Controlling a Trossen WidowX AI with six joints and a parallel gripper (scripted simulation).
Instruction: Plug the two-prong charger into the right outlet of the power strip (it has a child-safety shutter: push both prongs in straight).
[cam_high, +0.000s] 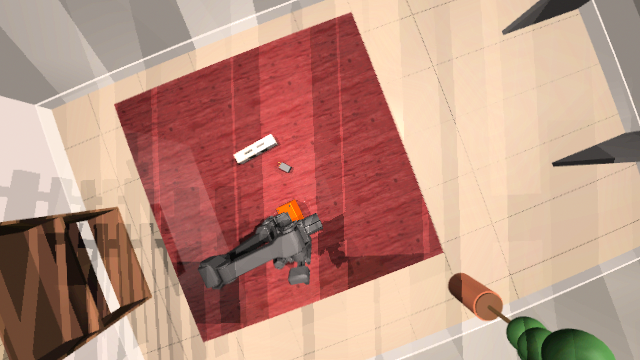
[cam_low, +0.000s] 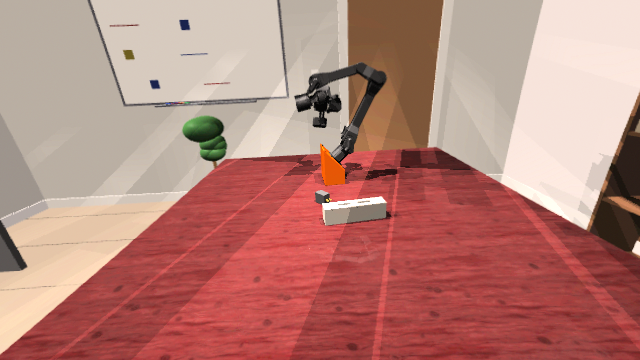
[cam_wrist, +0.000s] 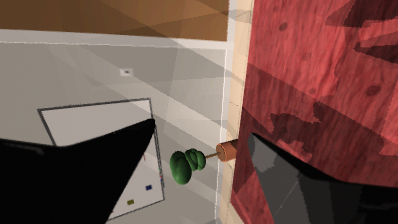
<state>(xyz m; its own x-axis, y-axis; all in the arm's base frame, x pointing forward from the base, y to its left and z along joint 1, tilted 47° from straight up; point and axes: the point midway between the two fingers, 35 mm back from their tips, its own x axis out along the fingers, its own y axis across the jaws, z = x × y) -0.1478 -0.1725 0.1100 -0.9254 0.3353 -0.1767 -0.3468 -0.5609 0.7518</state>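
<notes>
The dark two-prong charger is 420 mm ahead of my gripper tip, 260 mm below it and 30 mm to the right of it.
</notes>
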